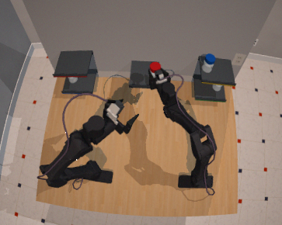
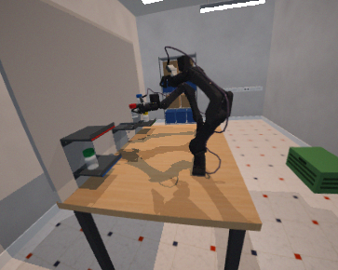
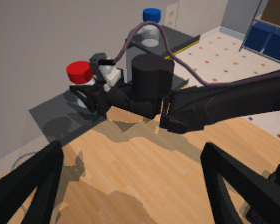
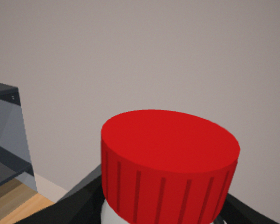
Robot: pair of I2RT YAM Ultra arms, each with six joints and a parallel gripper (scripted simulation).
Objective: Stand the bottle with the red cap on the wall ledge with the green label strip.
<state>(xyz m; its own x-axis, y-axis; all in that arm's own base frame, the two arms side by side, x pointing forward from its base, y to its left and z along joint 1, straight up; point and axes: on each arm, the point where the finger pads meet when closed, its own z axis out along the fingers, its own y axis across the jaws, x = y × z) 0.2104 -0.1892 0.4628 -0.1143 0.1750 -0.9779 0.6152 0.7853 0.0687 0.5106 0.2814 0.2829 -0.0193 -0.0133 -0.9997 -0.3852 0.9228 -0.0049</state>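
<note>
My right hand is 60 mm short of the yellow-capped bottle, 390 mm to the left of it and 160 mm above it. The rest, counted from my right hand: red-capped bottle (10 mm behind, 10 mm below); blue-capped bottle (50 mm ahead, 280 mm to the right, 30 mm above); green-capped bottle (40 mm ahead, 490 mm to the left, 160 mm below).
</note>
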